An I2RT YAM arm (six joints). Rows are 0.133 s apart.
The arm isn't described. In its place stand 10 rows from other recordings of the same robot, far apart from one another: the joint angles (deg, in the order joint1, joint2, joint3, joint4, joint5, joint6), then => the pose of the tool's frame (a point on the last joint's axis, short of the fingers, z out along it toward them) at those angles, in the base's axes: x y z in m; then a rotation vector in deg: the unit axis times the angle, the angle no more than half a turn.
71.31, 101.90, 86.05, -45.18, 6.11, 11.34 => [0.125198, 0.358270, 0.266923, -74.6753, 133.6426, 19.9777]
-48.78, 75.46, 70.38, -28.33, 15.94, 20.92 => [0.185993, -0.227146, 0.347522, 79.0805, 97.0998, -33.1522]
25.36, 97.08, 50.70, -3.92, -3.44, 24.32 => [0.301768, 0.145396, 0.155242, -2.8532, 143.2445, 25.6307]
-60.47, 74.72, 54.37, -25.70, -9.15, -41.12 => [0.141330, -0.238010, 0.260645, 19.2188, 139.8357, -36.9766]
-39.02, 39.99, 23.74, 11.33, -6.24, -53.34 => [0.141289, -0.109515, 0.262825, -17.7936, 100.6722, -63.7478]
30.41, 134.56, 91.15, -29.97, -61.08, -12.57 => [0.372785, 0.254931, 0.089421, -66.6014, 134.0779, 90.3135]
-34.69, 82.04, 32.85, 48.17, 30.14, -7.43 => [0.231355, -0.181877, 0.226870, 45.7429, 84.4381, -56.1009]
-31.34, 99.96, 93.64, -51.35, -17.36, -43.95 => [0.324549, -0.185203, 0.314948, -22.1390, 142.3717, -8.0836]
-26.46, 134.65, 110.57, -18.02, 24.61, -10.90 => [0.470213, -0.250590, 0.184820, 31.2128, 131.8954, -47.0690]
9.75, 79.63, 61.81, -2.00, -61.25, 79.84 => [0.300049, 0.083227, 0.324437, 28.5870, 129.3482, 111.9274]
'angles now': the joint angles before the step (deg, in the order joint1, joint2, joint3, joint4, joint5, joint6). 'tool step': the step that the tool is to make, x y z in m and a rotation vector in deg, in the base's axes. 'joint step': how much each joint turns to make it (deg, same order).
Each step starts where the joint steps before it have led.
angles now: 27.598 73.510 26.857 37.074 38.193 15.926
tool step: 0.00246 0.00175 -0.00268 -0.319 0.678 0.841
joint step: 0.000 1.068 0.302 0.105 -0.833 -0.144
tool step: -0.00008 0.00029 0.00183 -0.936 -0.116 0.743
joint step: 0.002 -0.282 0.118 0.023 -0.576 -1.252
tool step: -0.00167 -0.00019 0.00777 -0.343 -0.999 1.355
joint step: -0.001 -1.604 0.383 -0.550 -1.218 -1.204
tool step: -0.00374 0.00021 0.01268 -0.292 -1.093 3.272
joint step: 0.076 -2.912 0.796 -2.078 -3.067 -1.423
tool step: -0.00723 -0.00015 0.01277 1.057 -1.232 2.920
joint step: 0.435 -3.630 0.489 -2.594 -2.508 0.113
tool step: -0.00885 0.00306 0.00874 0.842 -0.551 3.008
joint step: 1.414 -3.055 0.256 -2.609 -1.628 0.384
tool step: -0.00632 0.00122 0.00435 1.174 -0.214 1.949
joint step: 0.854 -2.048 -0.082 -1.629 -1.161 0.932
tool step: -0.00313 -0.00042 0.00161 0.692 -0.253 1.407
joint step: 0.119 -1.114 -0.288 -0.446 -1.317 0.422
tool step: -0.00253 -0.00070 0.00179 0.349 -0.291 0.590
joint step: 0.099 -0.946 -0.155 -0.421 -0.500 0.135
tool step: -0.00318 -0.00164 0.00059 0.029 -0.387 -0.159
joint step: 0.088 -1.090 -0.515 -0.152 0.256 -0.175
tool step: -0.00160 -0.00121 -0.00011 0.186 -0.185 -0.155
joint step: -0.041 -0.573 -0.361 0.008 0.110 0.079
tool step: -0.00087 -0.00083 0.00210 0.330 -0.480 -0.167
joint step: -0.053 -0.462 0.061 0.036 0.112 0.049
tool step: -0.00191 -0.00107 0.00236 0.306 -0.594 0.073
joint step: 0.003 -0.802 -0.066 -0.049 -0.068 -0.046
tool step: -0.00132 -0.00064 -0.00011 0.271 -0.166 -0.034
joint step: 0.042 -0.424 -0.283 0.067 0.072 0.167
